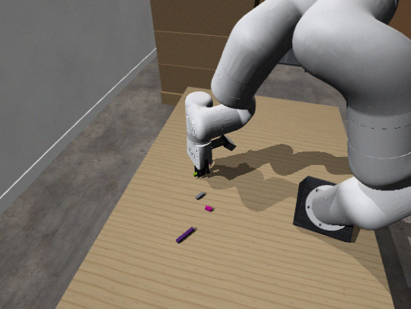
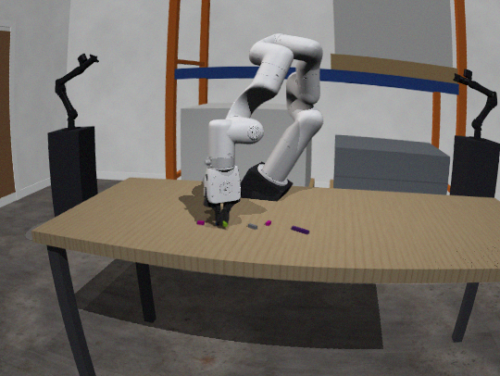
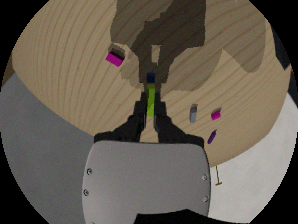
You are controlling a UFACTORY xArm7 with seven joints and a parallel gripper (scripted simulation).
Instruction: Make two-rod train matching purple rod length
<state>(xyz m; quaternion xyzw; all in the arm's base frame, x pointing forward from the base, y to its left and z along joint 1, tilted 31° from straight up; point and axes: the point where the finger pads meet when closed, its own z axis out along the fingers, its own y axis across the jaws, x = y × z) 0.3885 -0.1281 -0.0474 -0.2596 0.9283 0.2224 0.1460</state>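
My gripper is now 20 mm above the lime rod. From my hand the other things lie so: grey rod 90 mm to the left, 30 mm below, 10 mm behind; blue rod 30 mm below, 30 mm behind, 20 mm to the right; purple rod 230 mm to the left, 30 mm below, 10 mm ahead.
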